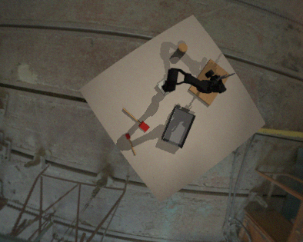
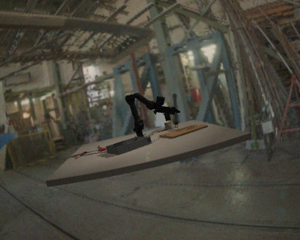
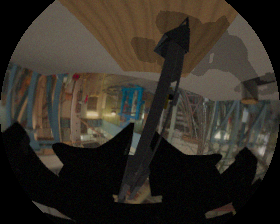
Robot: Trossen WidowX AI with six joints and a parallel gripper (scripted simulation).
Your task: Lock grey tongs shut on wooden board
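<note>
My gripper tip is 170 mm above the wooden board. The rest, counted from my gripper tip: roasting tin: 200 mm ahead, 470 mm to the right, 150 mm below.
</note>
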